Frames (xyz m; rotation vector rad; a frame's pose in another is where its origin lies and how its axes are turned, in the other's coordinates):
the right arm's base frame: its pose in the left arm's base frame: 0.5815 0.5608 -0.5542 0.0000 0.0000 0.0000
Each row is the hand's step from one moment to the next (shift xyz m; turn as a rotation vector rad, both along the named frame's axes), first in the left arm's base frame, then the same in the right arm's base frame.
Working: the left arm's base frame: its pose in the right arm's base frame: -0.5815 -0.5608 0.5542 0.0000 0.0000 0.0000

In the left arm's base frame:
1: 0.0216 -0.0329 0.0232 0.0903 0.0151 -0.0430
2: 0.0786 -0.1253 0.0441 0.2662 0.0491 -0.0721
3: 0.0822 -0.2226 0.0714 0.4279 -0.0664 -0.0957
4: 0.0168 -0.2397 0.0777 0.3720 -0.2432 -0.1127
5: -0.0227 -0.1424 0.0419 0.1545 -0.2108 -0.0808
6: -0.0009 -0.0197 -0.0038 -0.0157 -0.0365 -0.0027
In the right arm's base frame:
1: 0.0216 -0.0329 0.0232 0.0903 0.0151 -0.0430
2: 0.0786 -0.1253 0.0441 0.2662 0.0491 -0.0721
3: 0.0822 -0.2226 0.0714 0.4279 -0.0664 -0.0957
4: 0.0168 -0.2397 0.0777 0.3720 -0.2432 -0.1127
5: -0.0227 -0.1424 0.0419 0.1545 -0.2108 -0.0808
6: -0.0009 -0.0197 -0.0038 -0.0157 -0.0365 -0.0027

